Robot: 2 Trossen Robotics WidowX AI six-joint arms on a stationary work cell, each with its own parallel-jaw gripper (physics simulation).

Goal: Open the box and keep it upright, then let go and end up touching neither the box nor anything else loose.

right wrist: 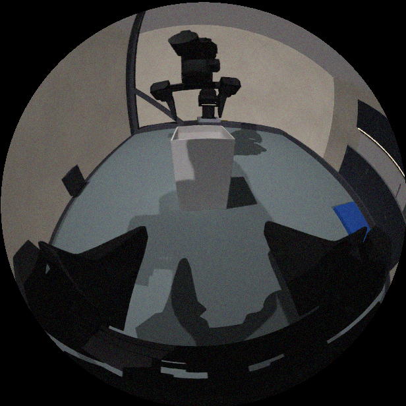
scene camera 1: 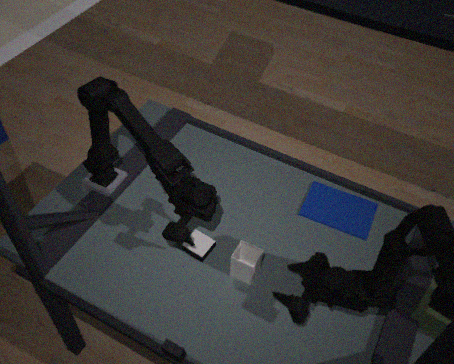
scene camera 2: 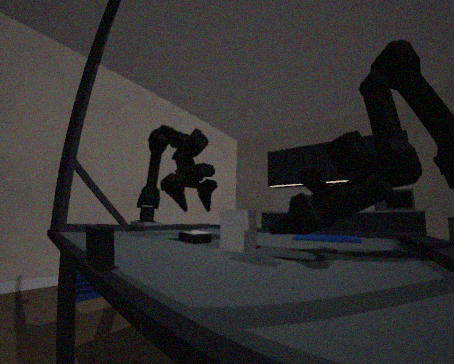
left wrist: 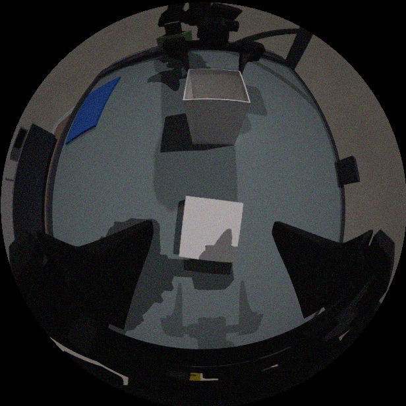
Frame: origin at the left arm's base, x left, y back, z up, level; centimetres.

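Where they show: left gripper, fingertip midpoint: [scene camera 1: 201,232] [scene camera 2: 198,211]; right gripper, fingertip midpoint: [scene camera 1: 280,279] [scene camera 2: 279,230]; left arm's base, link origin: [scene camera 1: 104,177] [scene camera 2: 146,221]; right arm's base, link origin: [scene camera 1: 446,304].
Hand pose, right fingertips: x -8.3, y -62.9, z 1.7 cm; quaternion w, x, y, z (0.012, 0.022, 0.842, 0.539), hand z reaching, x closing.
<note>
Each offset is from my right fingertips to the top centre of the thing. "pt": to the spot under its first point.
The white box @(dx +0.5, dy +10.2, dz +4.3 cm) [scene camera 1: 243,270] [scene camera 2: 233,231] [left wrist: 216,122] [right wrist: 207,172] stands upright on the table with its top open. The lid @(dx +1.2, dy +25.2, dz -2.3 cm) [scene camera 1: 202,243] [scene camera 2: 195,236] [left wrist: 210,227], white on top with dark sides, lies flat on the table, apart from the box. My left gripper [scene camera 2: 196,209] [left wrist: 215,228] is open and empty above the lid, clear of it. My right gripper [scene camera 1: 281,280] [right wrist: 206,230] is open and empty, at the right of the box in scene camera 1, with a gap between its fingertips and the box. In scene camera 2 the right gripper's fingers are hard to make out.
A flat blue rectangle @(pt dx +33.1, dy -6.2, dz -4.3 cm) [scene camera 1: 338,210] [scene camera 2: 327,238] [left wrist: 95,111] [right wrist: 351,217] lies on the table toward its far edge in scene camera 1. A small dark block @(dx -28.3, dy +15.5, dz +0.6 cm) [scene camera 1: 173,348] [scene camera 2: 100,247] [left wrist: 347,171] [right wrist: 74,181] sits at the opposite table edge. A dark frame post stands at the left in scene camera 1.
</note>
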